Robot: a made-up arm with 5 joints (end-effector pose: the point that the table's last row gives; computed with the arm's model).
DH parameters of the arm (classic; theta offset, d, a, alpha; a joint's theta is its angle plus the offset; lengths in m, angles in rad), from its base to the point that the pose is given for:
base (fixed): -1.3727 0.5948 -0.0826 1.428
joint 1: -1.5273 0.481 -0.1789 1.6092
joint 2: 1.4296 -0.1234 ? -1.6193
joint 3: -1.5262 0 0.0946 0
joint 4: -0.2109 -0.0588 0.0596 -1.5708
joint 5: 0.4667 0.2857 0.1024 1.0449
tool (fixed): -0.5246 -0.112 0 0
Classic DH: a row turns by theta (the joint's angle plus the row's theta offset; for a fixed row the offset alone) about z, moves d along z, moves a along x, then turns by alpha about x.
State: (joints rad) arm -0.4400 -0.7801 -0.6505 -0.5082 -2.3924
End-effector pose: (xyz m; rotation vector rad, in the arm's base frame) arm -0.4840 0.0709 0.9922 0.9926 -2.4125 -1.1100
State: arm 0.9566 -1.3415 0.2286 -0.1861 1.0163
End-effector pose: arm -0.3318 -0.1280 0.5872 -2.7372 -0.9793 0.3409
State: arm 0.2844 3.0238 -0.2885 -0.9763 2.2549
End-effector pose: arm -0.3695 0.2539 0.7843 -0.6531 -0.8408 -0.4796
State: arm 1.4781 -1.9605 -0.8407 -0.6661 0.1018
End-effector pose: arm -0.4824 0.3808 0.5024 -0.7880 -1.7895 0.7034
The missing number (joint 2, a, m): 0.0601
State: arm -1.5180 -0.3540 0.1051 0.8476 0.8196
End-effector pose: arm -0.6445 0.0354 0.4923 -0.5956 -1.0790 0.7572
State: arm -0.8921 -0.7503 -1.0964 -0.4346 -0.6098
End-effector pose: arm -0.1826 -0.0764 0.9009 0.5084 -0.4438 -1.0995
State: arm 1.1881 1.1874 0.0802 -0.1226 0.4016
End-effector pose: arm -0.8421 0.2641 0.7316 -1.4230 1.7228 0.8425
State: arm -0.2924 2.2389 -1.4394 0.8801 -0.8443
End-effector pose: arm -0.5372 0.1102 0.9488 0.2229 1.6190 0.5038
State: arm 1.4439 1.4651 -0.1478 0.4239 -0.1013
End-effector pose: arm -0.8056 0.3551 0.6495 -1.0195 1.5337 0.6493
